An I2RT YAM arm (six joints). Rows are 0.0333 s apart.
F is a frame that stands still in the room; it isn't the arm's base.
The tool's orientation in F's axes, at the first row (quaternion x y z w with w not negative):
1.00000, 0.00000, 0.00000, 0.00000
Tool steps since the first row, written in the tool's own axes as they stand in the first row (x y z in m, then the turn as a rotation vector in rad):
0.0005, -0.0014, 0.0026, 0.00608, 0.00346, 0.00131
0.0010, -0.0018, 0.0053, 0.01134, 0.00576, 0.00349
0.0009, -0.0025, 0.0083, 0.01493, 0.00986, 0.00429
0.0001, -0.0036, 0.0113, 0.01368, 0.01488, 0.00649
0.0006, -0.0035, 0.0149, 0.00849, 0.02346, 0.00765
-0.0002, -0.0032, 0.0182, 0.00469, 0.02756, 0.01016
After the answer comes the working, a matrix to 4 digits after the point.
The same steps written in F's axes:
0.0005, 0.0014, -0.0026, 0.00608, -0.00346, -0.00131
0.0010, 0.0018, -0.0053, 0.01134, -0.00576, -0.00349
0.0009, 0.0025, -0.0083, 0.01493, -0.00986, -0.00429
0.0001, 0.0036, -0.0113, 0.01368, -0.01488, -0.00649
0.0006, 0.0035, -0.0149, 0.00849, -0.02346, -0.00765
-0.0002, 0.0032, -0.0182, 0.00469, -0.02756, -0.01016

The tool's axes in the first row as the columns of a matrix, in F's axes (rounded; the answer above uses it unrounded):
1.0000, 0.0000, 0.0000
0.0000, -1.0000, 0.0000
0.0000, 0.0000, -1.0000

